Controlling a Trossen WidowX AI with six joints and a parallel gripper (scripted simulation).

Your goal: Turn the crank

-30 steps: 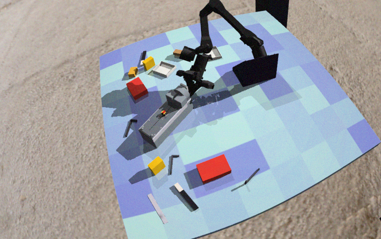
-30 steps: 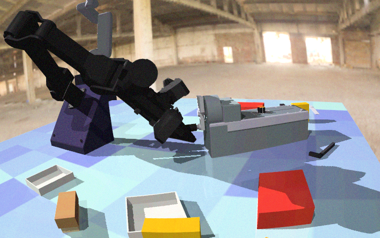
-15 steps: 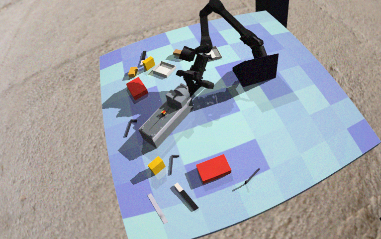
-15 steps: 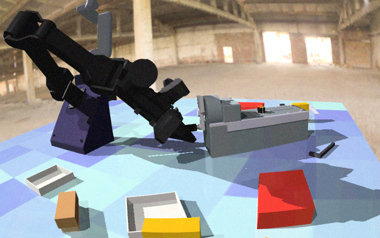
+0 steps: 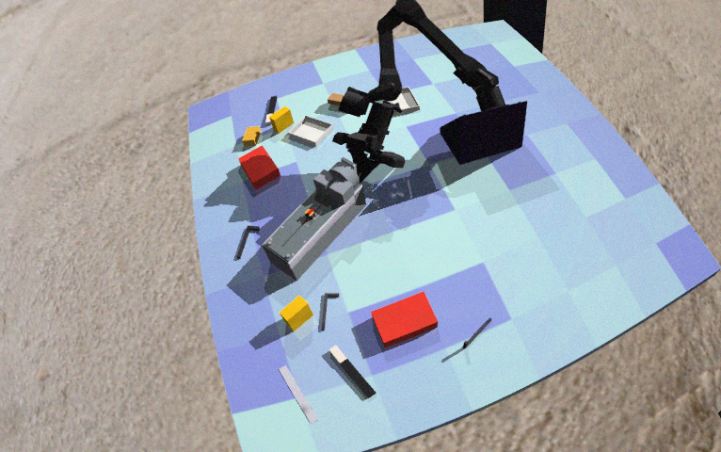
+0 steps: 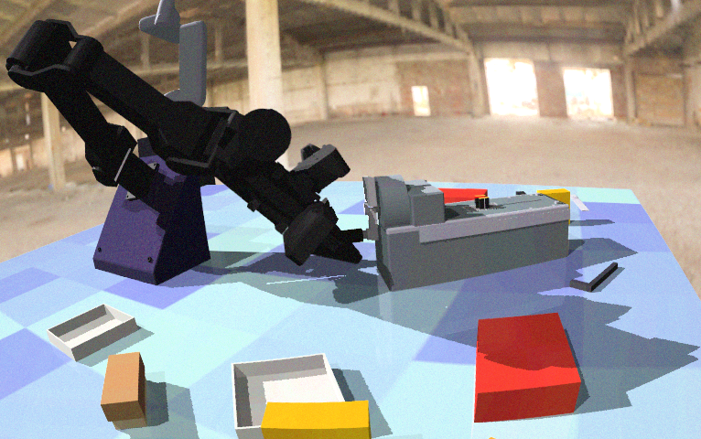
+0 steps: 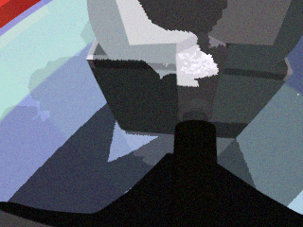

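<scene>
The dark crank handle is 2 cm behind my gripper tip, 1 cm to the right of it and 3 cm above it. The rest, counted from my gripper tip: red pointer (14 cm ahead, 8 cm to the left, 5 cm above); then tan block (8 cm behind, 34 cm to the right, 2 cm below).
</scene>
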